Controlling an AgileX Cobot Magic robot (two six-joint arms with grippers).
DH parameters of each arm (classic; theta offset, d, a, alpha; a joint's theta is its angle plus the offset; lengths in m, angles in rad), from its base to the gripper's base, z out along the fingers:
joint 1: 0 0.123 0 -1.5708
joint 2: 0.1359 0 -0.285 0
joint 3: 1.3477 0 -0.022 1.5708
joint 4: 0 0.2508 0 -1.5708
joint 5: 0 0 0.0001 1.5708
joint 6: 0 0.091 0 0
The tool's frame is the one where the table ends.
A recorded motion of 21 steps. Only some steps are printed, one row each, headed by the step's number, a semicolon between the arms.
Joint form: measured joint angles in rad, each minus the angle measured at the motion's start. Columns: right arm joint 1, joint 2, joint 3, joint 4, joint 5, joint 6; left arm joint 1, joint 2, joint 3, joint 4, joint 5, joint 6.
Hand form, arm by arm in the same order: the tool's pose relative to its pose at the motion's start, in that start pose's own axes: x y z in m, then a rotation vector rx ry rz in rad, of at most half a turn. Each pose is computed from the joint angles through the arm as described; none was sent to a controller.
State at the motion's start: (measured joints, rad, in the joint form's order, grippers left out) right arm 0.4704 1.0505 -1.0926 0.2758 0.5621 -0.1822; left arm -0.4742 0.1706 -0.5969 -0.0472 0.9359 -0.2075
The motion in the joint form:
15: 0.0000 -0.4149 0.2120 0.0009 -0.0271 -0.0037; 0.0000 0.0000 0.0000 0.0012 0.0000 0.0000
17: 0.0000 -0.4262 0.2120 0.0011 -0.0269 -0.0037; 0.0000 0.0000 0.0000 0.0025 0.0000 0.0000
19: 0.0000 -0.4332 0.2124 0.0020 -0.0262 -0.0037; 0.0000 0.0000 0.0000 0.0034 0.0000 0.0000
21: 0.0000 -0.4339 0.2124 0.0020 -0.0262 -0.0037; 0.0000 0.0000 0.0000 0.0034 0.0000 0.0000
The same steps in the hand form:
15: 0.0415 0.0117 -0.0981 -0.0062 -0.2273 -0.0318; 0.0000 0.0001 0.0000 -0.0009 -0.0002 0.0007
17: 0.0417 0.0122 -0.1016 -0.0070 -0.2383 -0.0332; 0.0000 0.0002 0.0000 -0.0020 -0.0004 0.0015
19: 0.0420 0.0125 -0.1036 -0.0080 -0.2442 -0.0335; -0.0001 0.0002 0.0000 -0.0027 -0.0006 0.0020
21: 0.0420 0.0126 -0.1038 -0.0080 -0.2449 -0.0336; -0.0001 0.0002 0.0000 -0.0027 -0.0006 0.0020

